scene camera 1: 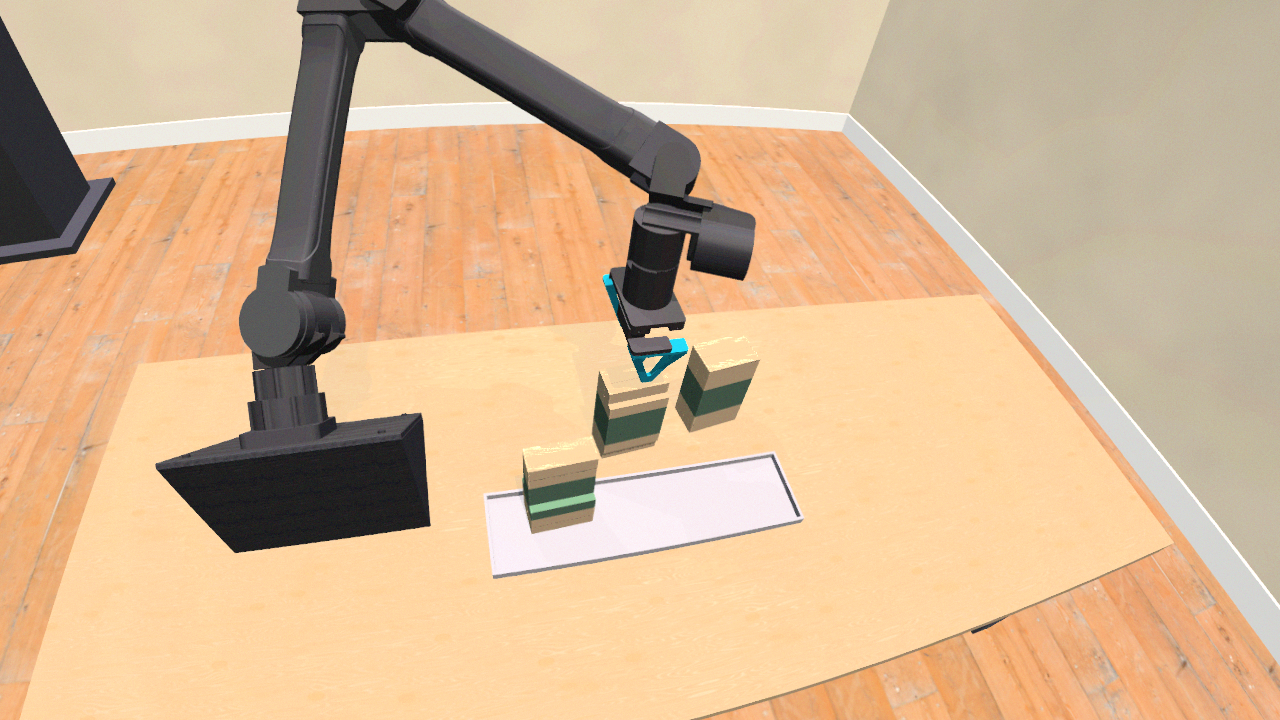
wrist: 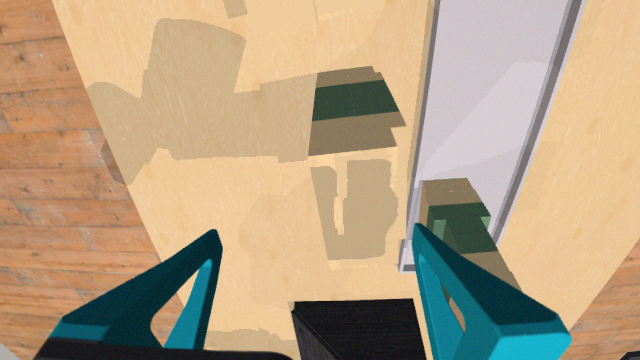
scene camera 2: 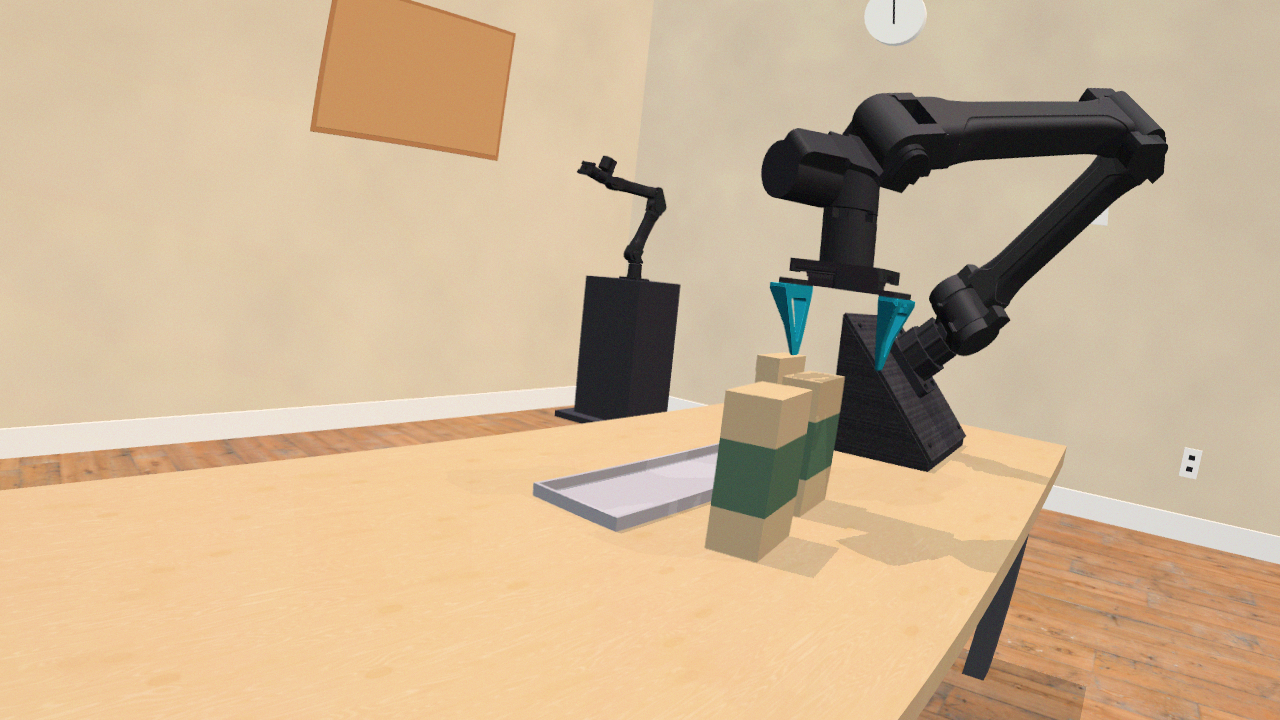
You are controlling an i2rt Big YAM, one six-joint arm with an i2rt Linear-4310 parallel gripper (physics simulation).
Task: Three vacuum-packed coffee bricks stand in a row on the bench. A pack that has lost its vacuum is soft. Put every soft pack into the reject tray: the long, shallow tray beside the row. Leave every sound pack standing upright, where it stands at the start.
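Seen in the pictures: gripper, between the fingertips: (scene camera 1: pixel 635 352) (wrist: pixel 314 236) (scene camera 2: pixel 835 362); arm's base, origin of its link: (scene camera 1: pixel 292 438) (scene camera 2: pixel 906 363).
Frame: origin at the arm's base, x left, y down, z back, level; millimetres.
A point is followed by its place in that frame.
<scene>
One tan-and-green pack (scene camera 1: pixel 559 491) {x -104, y 47, z -295 mm} (scene camera 2: pixel 779 364) {x -74, y -4, z -339 mm} (wrist: pixel 457 220) {x -83, y 66, z -339 mm} stands upright in the left end of the shallow tray (scene camera 1: pixel 693 512) {x -133, y 129, z -474 mm} (scene camera 2: pixel 657 488) {x -122, y 129, z -497 mm} (wrist: pixel 492 80) {x -121, y 129, z -439 mm}; a light green strip shows on it. The middle pack (scene camera 1: pixel 631 428) {x -24, y 64, z -412 mm} (scene camera 2: pixel 820 447) {x 27, y 62, z -426 mm} (wrist: pixel 354 101) {x 2, y 55, z -457 mm} stands upright on the bench behind the tray, with stepped edges near its top. The third pack (scene camera 1: pixel 716 396) {x -5, y 54, z -543 mm} (scene camera 2: pixel 759 479) {x 40, y 59, z -593 mm} stands upright on the bench farther right in scene camera 1, with smooth faces. My gripper (scene camera 1: pixel 633 347) {x 28, y -27, z -422 mm} (scene camera 2: pixel 836 360) {x 28, y -27, z -422 mm} (wrist: pixel 314 236) {x 28, y -27, z -422 mm} is open and empty, with its fingertips slightly above the middle pack's top.
The black wedge base (scene camera 1: pixel 313 492) {x -69, y 12, z -22 mm} (scene camera 2: pixel 890 402) {x 19, y 45, z -139 mm} (wrist: pixel 360 325) {x 3, y 92, z -138 mm} of my arm stands on the bench (scene camera 1: pixel 939 429) {x -104, y 132, z -947 mm} (scene camera 2: pixel 358 582) {x -116, y 132, z -865 mm}, left of the packs in scene camera 1. A second small arm stands on a dark pedestal (scene camera 2: pixel 626 349) away from the bench.
</scene>
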